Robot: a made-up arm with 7 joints. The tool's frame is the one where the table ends. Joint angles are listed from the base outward.
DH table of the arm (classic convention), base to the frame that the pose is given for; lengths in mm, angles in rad. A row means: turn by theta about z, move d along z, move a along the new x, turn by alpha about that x. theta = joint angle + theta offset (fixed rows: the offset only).
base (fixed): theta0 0  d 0  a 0  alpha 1.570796
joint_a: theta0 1.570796  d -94.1  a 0  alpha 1.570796
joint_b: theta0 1.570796  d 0  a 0  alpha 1.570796
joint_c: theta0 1.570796  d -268.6  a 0  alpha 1.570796
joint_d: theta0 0  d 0  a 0  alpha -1.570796
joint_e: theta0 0  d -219.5  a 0  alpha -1.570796
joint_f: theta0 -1.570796  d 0  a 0  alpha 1.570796
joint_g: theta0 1.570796  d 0  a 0  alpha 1.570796
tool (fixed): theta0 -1.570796  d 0  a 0  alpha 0
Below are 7 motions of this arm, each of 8 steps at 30 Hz.
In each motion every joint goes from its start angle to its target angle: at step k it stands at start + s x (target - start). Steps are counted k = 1, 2, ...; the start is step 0. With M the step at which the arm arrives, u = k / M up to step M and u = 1 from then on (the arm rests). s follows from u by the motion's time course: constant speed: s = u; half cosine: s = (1 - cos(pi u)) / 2; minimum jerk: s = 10 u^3 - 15 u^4 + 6 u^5.
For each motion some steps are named. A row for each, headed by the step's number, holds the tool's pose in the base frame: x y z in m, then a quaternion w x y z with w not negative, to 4 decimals.
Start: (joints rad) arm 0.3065 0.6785 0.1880 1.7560 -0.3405 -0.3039 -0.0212
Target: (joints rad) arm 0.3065 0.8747 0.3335 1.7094 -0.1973 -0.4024 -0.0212
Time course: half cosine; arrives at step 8
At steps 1, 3, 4, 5, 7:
1: 0.2473 0.2710 -0.0797 0.2972 0.4066 -0.8160 -0.2838
3: 0.2421 0.2868 -0.0674 0.2824 0.4181 -0.8158 -0.2828
4: 0.2379 0.2974 -0.0581 0.2710 0.4260 -0.8157 -0.2822
5: 0.2334 0.3075 -0.0484 0.2589 0.4338 -0.8158 -0.2816
7: 0.2265 0.3208 -0.0337 0.2404 0.4444 -0.8160 -0.2809

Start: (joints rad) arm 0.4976 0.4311 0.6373 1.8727 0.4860 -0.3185 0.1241
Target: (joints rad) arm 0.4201 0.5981 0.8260 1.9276 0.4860 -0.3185 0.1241
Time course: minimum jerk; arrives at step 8
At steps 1, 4, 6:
1: 0.2105 0.2931 -0.0358 0.1085 0.1493 -0.9787 0.0899
4: 0.1845 0.3122 -0.0245 0.0884 0.2040 -0.9724 0.0711
6: 0.1629 0.3244 -0.0134 0.0697 0.2466 -0.9652 0.0529

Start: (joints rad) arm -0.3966 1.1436 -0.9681 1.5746 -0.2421 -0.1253 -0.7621
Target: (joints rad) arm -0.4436 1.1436 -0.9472 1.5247 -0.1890 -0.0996 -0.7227
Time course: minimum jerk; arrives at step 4
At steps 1, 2, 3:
1: 0.0071 0.2640 -0.3026 0.6500 0.1733 -0.4884 -0.5558
2: 0.0025 0.2684 -0.3040 0.6624 0.1768 -0.4670 -0.5585
3: -0.0022 0.2729 -0.3053 0.6743 0.1802 -0.4453 -0.5608

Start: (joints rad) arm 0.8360 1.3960 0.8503 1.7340 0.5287 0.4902 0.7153
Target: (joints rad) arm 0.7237 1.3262 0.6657 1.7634 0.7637 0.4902 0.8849
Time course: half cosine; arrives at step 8
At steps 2, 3, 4, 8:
2: 0.0176 0.3513 0.1849 0.3133 0.3218 -0.8658 -0.2205
3: 0.0293 0.3507 0.1828 0.3320 0.2907 -0.8621 -0.2492
4: 0.0430 0.3497 0.1796 0.3526 0.2524 -0.8559 -0.2818
8: 0.0778 0.3462 0.1678 0.3988 0.1449 -0.8314 -0.3589

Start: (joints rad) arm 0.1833 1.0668 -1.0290 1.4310 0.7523 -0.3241 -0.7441
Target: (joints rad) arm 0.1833 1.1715 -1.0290 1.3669 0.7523 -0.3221 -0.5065
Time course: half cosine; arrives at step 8
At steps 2, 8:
2: 0.1658 0.2728 -0.2801 0.7752 0.2132 -0.5863 -0.0994
8: 0.1621 0.3109 -0.2663 0.7900 0.1983 -0.5528 -0.1761

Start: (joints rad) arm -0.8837 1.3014 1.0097 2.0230 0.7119 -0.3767 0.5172
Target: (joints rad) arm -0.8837 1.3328 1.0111 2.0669 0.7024 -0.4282 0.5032
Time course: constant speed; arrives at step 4
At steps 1, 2, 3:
1: 0.1563 0.3018 -0.0068 0.4316 0.0239 -0.7203 -0.5426
2: 0.1570 0.2986 -0.0055 0.4203 0.0205 -0.7218 -0.5494
3: 0.1575 0.2954 -0.0042 0.4090 0.0170 -0.7233 -0.5561

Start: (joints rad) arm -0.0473 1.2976 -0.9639 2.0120 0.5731 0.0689 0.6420
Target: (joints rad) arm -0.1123 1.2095 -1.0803 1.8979 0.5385 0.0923 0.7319
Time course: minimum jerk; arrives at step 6
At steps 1, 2, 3, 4, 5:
1: 0.1024 0.2184 -0.2109 0.7101 -0.3918 -0.2104 -0.5458
2: 0.0973 0.2180 -0.2185 0.7122 -0.4034 -0.1927 -0.5412
3: 0.0880 0.2170 -0.2308 0.7144 -0.4225 -0.1630 -0.5334
4: 0.0780 0.2157 -0.2427 0.7151 -0.4415 -0.1329 -0.5254
5: 0.0716 0.2148 -0.2496 0.7147 -0.4529 -0.1146 -0.5205

